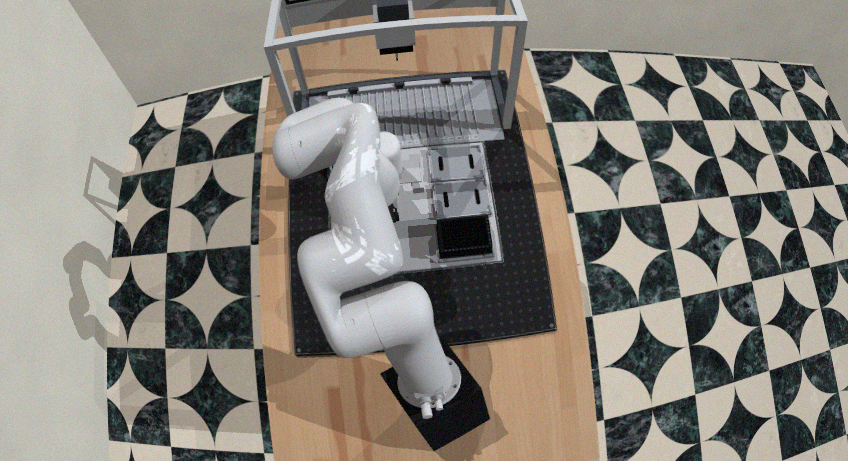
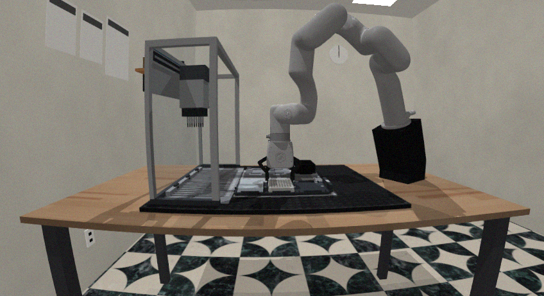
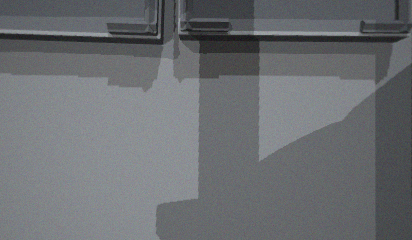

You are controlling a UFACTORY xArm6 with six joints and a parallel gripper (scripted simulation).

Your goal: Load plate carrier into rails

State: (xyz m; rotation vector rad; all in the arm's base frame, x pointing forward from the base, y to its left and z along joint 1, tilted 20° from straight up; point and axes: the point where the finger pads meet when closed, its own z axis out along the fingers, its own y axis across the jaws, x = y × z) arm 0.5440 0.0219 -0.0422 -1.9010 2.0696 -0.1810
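My gripper is now 1 cm past the grey apron, 5 cm to the left of it and 1 cm above it. Round my hand: plate carrier PC7 (8 cm to the left); then nest S2 (2 cm behind, 18 cm to the right, 1 cm below); then 96-well plate C15 (1 cm ahead, 8 cm to the left).
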